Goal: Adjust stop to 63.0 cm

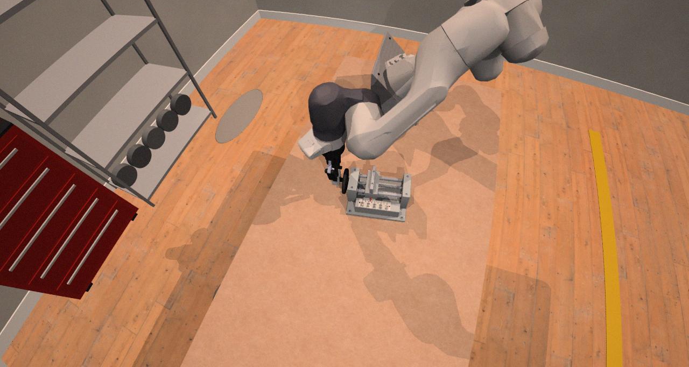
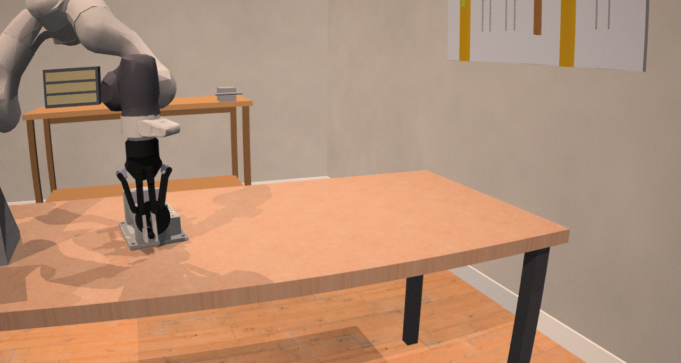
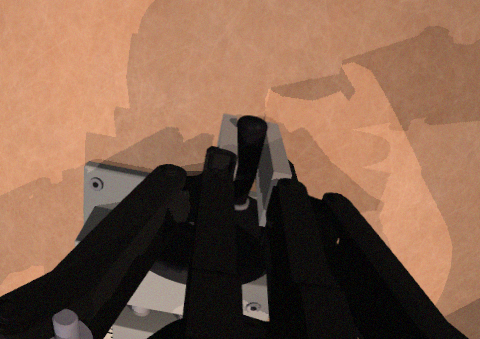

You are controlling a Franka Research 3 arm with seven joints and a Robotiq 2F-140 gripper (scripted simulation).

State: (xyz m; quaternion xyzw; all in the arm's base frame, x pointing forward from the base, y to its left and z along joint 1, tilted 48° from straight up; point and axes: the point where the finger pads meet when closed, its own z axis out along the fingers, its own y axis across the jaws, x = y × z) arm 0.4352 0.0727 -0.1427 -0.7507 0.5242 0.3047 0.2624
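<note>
Right now my hand is 13 cm to the right of the sliding stop, 2 cm below it and 1 cm past it. From my hand the other things lie so: black handwheel (2 cm to the left, 1 cm below).
</note>
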